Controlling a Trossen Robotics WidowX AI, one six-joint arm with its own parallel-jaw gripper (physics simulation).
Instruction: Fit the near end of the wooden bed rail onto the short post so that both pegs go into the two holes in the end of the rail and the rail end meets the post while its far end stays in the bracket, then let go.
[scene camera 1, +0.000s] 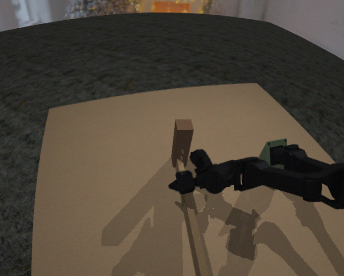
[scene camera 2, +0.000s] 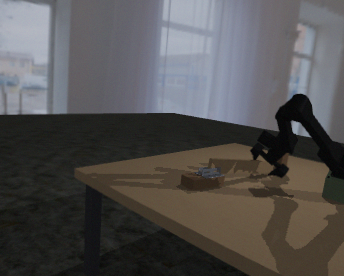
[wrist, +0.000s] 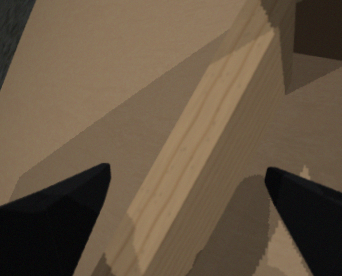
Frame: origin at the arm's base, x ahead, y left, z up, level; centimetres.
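Seen in the pictures: gripper, fingertip midpoint: (scene camera 2: 260, 168) (wrist: 189, 172); arm's base, link origin: (scene camera 1: 276, 155) (scene camera 2: 341, 171).
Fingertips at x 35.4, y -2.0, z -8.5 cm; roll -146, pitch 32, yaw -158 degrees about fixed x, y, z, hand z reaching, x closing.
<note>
Pixels of each thing's top centre, then the offset from my fingertips to it. Level surfaces: height alone.
- brown block, top centre: (scene camera 2: 203, 175) dy +38.3, dx +3.8, dz +1.3 cm
- grey bracket, top centre: (scene camera 2: 210, 167) dy +35.2, dx +3.3, dz +4.3 cm
- wooden table top, surface height: dz -2.7 cm
The wooden bed rail (scene camera 1: 197, 240) (wrist: 200, 135) runs from the lower edge of scene camera 1 toward the short brown post (scene camera 1: 183, 140) (wrist: 320, 27). In the wrist view its near end is at the upper right beside the dark post; no pegs show, and I cannot tell whether it meets the post. The brown block (scene camera 2: 199, 182) bears the grey bracket (scene camera 2: 209, 173); whether the far rail end sits in it is too small to tell. My gripper (scene camera 1: 187, 170) (scene camera 2: 265, 165) (wrist: 189, 172) is open, with one finger on each side of the rail, apart from it.
The wooden table top (scene camera 1: 90, 150) (scene camera 2: 125, 167) lies under everything, with broad shadows of the arm across it. A green block (scene camera 1: 270, 152) (scene camera 2: 333, 189) stands by the arm on the right. The post stands close beyond the gripper. The table's edge is left of the bracket in scene camera 2.
</note>
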